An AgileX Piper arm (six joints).
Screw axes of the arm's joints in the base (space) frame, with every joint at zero. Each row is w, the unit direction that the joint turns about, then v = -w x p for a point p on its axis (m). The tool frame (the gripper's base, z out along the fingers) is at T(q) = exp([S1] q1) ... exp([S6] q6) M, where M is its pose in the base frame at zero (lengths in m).
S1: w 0 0 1 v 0 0 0
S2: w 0 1 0 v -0.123 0 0
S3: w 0 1 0 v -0.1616 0 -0.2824
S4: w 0.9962 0 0.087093 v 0 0.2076 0
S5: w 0 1 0 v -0.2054 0 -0.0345
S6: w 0.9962 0 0.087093 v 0 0.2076 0
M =
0.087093 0 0.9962 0.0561
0 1 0 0
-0.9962 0 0.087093 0.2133
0 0 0 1
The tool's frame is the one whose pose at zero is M.
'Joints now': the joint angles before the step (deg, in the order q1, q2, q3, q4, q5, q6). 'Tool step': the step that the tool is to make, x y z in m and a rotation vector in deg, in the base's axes. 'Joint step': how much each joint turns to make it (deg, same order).
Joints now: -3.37 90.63 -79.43 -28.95 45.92 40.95
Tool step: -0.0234 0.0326 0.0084 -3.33 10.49 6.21
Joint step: 6.21 -3.00 -0.16 1.50 12.15 -7.88
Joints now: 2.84 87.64 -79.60 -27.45 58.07 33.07
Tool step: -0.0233 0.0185 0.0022 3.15 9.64 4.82
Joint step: 2.48 -2.37 0.12 7.33 9.67 -7.81
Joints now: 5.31 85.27 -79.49 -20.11 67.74 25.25
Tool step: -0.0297 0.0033 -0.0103 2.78 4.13 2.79
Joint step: 0.01 -5.12 6.72 4.43 1.27 -3.68
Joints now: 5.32 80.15 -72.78 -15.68 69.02 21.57
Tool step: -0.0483 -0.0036 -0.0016 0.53 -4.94 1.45
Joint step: -0.01 -11.36 10.64 0.13 -4.48 -0.29
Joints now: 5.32 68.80 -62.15 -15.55 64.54 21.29
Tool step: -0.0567 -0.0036 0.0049 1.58 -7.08 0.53
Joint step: 0.02 -13.80 8.36 0.93 -1.82 -0.02
